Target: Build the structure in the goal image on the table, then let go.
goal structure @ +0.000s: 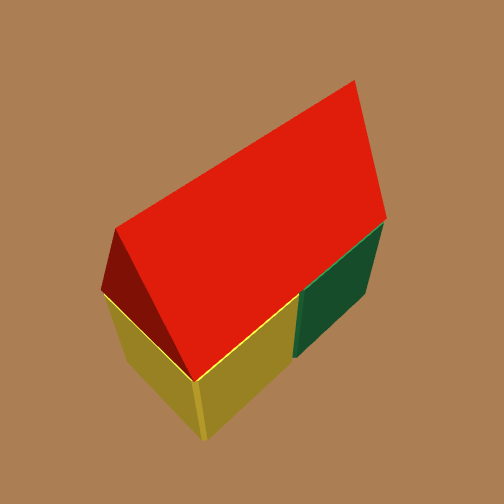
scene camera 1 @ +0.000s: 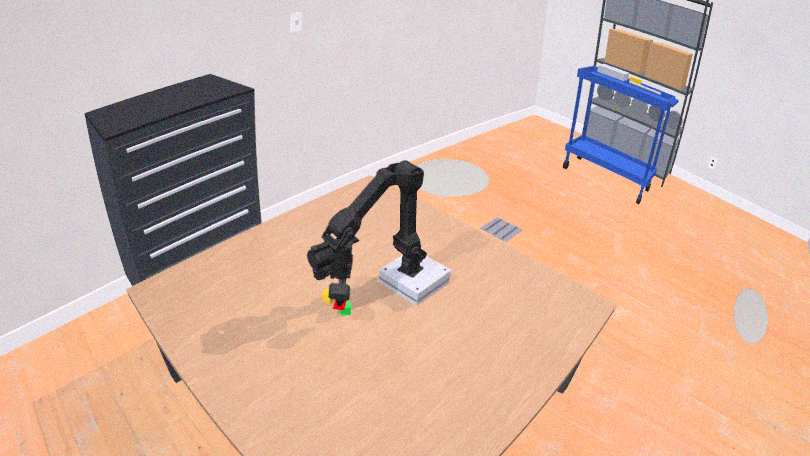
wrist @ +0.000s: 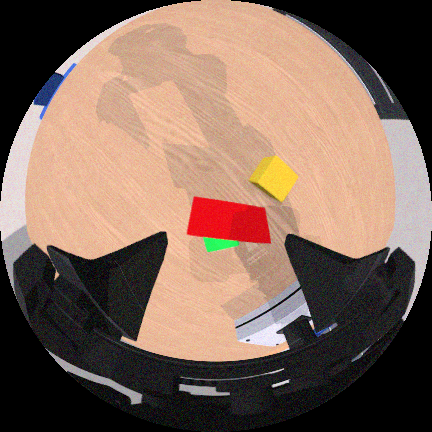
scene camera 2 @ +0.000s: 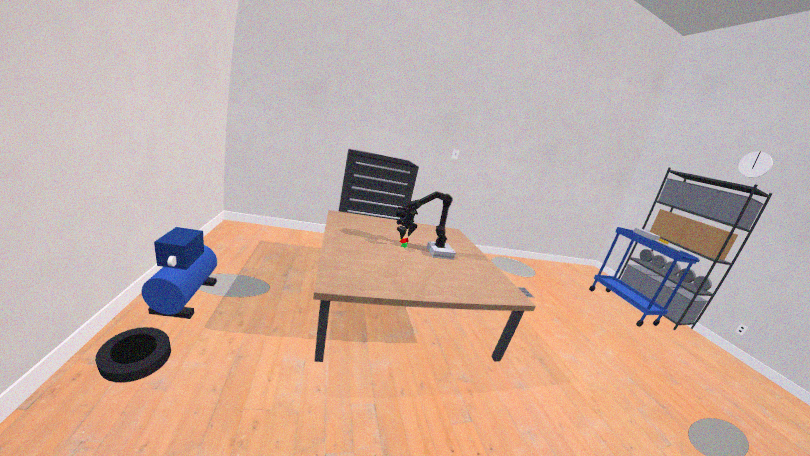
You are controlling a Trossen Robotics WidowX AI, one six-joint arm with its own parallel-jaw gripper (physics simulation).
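Seen in the pictures: gripper, fingertip midpoint: point(wrist: 228, 239) point(scene camera 2: 404, 237); arm's base, link origin: point(scene camera 1: 410, 269) point(wrist: 294, 324) point(scene camera 2: 439, 245).
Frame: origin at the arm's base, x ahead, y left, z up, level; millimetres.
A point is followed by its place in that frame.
Note:
A long red block point(scene camera 1: 338, 305) point(scene camera 2: 404, 240) {x 263, y -70, z -7 mm} point(wrist: 215, 217) {x 273, y -84, z -8 mm} lies over a green block point(scene camera 1: 345, 310) {x 266, y -58, z -34 mm} point(scene camera 2: 404, 245) {x 261, y -53, z -39 mm} point(wrist: 220, 245) {x 248, y -61, z -23 mm} and seems to rest on it. The red one hides most of the green one in the wrist view. A yellow block point(scene camera 1: 326, 295) {x 260, y -142, z -25 mm} point(wrist: 280, 177) {x 245, y -148, z -23 mm} sits on the table point(scene camera 1: 396, 373) {x 365, y 209, z -56 mm} point(scene camera 2: 385, 277) {x 522, y 378, z -55 mm} point(wrist: 75, 165) {x 490, y -6, z -55 mm}, apart from them, up and right of the red one in the wrist view. It does not show in scene camera 2. My gripper point(scene camera 1: 340, 300) {x 260, y -82, z 11 mm} point(scene camera 2: 406, 236) {x 260, y -82, z 11 mm} point(wrist: 228, 239) {x 260, y -82, z 11 mm} is open and empty, above the red block, pointing down.
The arm's pale base plate point(scene camera 1: 416, 281) {x 40, y 51, z 0 mm} point(scene camera 2: 441, 250) {x 20, y 72, z -3 mm} point(wrist: 265, 332) {x 58, y 38, z -1 mm} stands on the table near the blocks. A dark drawer cabinet point(scene camera 1: 187, 181) point(scene camera 2: 376, 184) stands beyond the table edge. A blue cart point(scene camera 1: 612, 162) point(scene camera 2: 629, 294) stands away on the floor.

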